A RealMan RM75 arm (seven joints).
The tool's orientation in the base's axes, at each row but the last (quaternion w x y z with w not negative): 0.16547 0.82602 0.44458 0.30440; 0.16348 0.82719 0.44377 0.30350; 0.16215 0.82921 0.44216 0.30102; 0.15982 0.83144 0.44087 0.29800; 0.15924 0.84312 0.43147 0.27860; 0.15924 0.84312 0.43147 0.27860; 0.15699 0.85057 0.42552 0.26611; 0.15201 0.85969 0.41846 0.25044; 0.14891 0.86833 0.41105 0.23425; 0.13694 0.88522 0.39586 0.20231; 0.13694 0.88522 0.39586 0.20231; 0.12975 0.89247 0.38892 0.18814
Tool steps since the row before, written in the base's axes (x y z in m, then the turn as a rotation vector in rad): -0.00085 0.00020 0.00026 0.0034 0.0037 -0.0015; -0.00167 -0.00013 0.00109 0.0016 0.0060 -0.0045; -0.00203 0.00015 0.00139 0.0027 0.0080 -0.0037; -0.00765 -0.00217 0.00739 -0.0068 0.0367 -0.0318; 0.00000 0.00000 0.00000 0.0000 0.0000 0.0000; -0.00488 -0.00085 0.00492 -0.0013 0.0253 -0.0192; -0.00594 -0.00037 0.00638 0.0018 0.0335 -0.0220; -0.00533 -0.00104 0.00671 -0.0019 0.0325 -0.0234; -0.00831 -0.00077 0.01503 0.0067 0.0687 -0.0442; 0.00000 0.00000 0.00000 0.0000 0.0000 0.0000; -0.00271 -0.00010 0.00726 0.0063 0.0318 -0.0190; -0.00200 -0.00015 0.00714 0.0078 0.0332 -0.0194
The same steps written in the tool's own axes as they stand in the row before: -0.00010 -0.00051 -0.00075 0.0040 -0.0007 0.0033; -0.00042 -0.00040 -0.00191 0.0041 -0.0047 0.0045; -0.00025 -0.00063 -0.00237 0.0065 -0.0047 0.0045; -0.00249 0.00024 -0.01056 0.0162 -0.0417 0.0201; 0.00000 0.00000 0.00000 0.0000 0.0000 0.0000; -0.00136 -0.00012 -0.00685 0.0137 -0.0252 0.0137; -0.00121 -0.00044 -0.00863 0.0209 -0.0294 0.0175; -0.00159 0.00036 -0.00848 0.0178 -0.0319 0.0166; -0.00092 0.00190 -0.01706 0.0450 -0.0581 0.0364; 0.00000 0.00000 0.00000 0.0000 0.0000 0.0000; 0.00010 0.00124 -0.00765 0.0231 -0.0242 0.0171; 0.00031 0.00151 -0.00725 0.0250 -0.0243 0.0179
